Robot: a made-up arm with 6 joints. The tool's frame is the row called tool.
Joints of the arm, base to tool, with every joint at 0 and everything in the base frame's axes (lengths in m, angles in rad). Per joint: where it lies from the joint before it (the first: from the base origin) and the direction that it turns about. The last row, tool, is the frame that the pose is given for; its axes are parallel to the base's.
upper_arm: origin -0.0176 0.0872 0.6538 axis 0 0 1
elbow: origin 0.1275 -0.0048 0.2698 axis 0 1 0
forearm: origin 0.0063 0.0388 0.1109 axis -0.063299 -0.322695 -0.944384
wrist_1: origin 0.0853 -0.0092 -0.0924 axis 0 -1 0
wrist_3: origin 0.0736 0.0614 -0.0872 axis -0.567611 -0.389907 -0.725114
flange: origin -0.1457 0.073 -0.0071 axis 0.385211 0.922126 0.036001
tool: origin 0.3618 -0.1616 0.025
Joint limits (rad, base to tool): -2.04..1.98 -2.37..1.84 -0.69..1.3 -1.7..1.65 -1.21..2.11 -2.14..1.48
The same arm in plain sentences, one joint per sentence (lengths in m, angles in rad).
The arm has six revolute joints in a row. What follows holds with every joint at zero, and every direction is one of the base frame's. Joint 1 lies 0.0176 m along -x and 0.0872 m along +y and 0.6538 m along +z from the base frame's origin and rotates about +z, from -2.04 to 1.98 rad. Joint 2 lies 0.1275 m along +x and 0.0048 m along -y and 0.2698 m along +z from joint 1 and rotates about +y, from -2.37 to 1.84 rad. Joint 3 lies 0.0063 m along +x and 0.0388 m along +y and 0.1109 m along +z from joint 2 and rotates about the direction (-0.063299, -0.322695, -0.944384), from -0.69 to 1.3 rad. Joint 4 lies 0.0853 m along +x and 0.0092 m along -y and 0.0924 m along -z from joint 3 and rotates about -y, from -1.7 to 1.65 rad. Joint 5 lies 0.0736 m along +x and 0.0614 m along +y and 0.0872 m along -z from joint 4 and rotates about the direction (-0.567611, -0.389907, -0.725114), from -1.21 to 2.11 rad. Joint 6 lies 0.1457 m along -x and 0.073 m along +y and 0.0071 m along -z from joint 5 and rotates about the direction (0.385211, 0.922126, 0.036001), from -2.14 to 1.48 rad. The tool frame, which is the frame that the pose is given for, lies 0.3618 m along +x and 0.1616 m along -y and 0.025 m along +z from joint 6; its axes are parallel to the base frame's.
